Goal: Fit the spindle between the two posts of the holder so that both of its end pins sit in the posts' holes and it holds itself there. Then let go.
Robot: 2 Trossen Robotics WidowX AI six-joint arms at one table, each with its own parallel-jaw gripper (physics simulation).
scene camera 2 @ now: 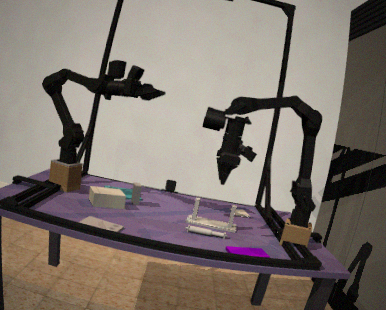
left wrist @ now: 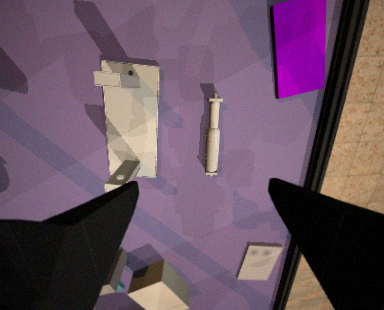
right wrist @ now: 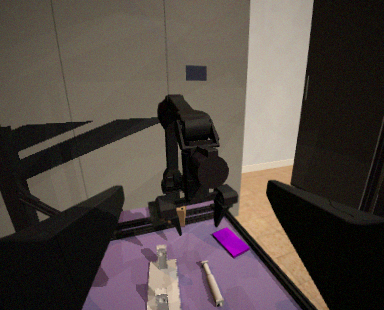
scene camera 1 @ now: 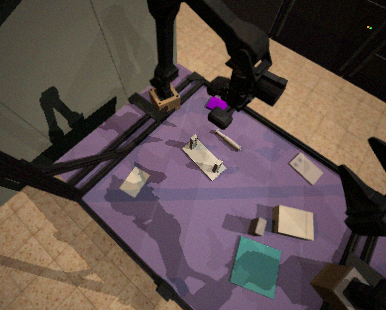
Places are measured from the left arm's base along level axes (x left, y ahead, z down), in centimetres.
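Pixels of known places: left gripper, fingertip midpoint: (scene camera 2: 221, 182) (left wrist: 203, 185) (right wrist: 198, 230) (scene camera 1: 229, 119); right gripper, fingertip midpoint: (scene camera 2: 160, 91) (right wrist: 196, 189) (scene camera 1: 356, 151); left arm's base, link origin: (scene camera 2: 299, 223) (scene camera 1: 164, 93); right arm's base, link origin: (scene camera 2: 67, 161) (scene camera 1: 357, 295).
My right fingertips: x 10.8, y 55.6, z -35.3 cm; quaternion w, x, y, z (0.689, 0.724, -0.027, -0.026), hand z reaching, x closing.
Ahead of a thing's pixels: the offset from my right fingertips to its top centre.
The off-white spindle @[dx +3.2, dy -26.3, dz +40.8 cm] (scene camera 1: 228, 140) (scene camera 2: 206, 231) (left wrist: 213, 140) (right wrist: 212, 283) lies flat on the table beside the holder, apart from it and roughly parallel to its long side. The holder @[dx -9.7, dy -24.4, dz +42.2 cm] (scene camera 1: 204, 159) (left wrist: 132, 125) (right wrist: 162, 282) is a pale flat base with an upright post near each end; no spindle sits between the posts. My left gripper (scene camera 2: 223, 181) (left wrist: 203, 185) (right wrist: 198, 230) is open and empty, pointing down above the table, with the spindle in view beyond the gap between its fingers. My right gripper (scene camera 2: 162, 93) is open and empty, held high and away from both.
A purple plate @[dx +10.9, dy -42.1, dz +42.1 cm] (scene camera 1: 216, 103) (scene camera 2: 247, 251) (left wrist: 300, 50) (right wrist: 231, 242) lies near the table edge. A cream box @[dx +3.8, dy +12.4, dz +38.1 cm] (scene camera 1: 293, 222) (scene camera 2: 106, 196), a small upright block @[dx -8.5, dy +6.7, dz +35.5 cm] (scene camera 1: 257, 226) (scene camera 2: 136, 193), a teal sheet @[dx -15.1, dy +16.7, dz +42.1 cm] (scene camera 1: 256, 267) and pale flat pieces @[dx +24.8, dy +0.2, dz +42.5 cm] (scene camera 1: 306, 168) @[dx -37.3, dy -29.3, dz +42.8 cm] (scene camera 1: 134, 182) are elsewhere.
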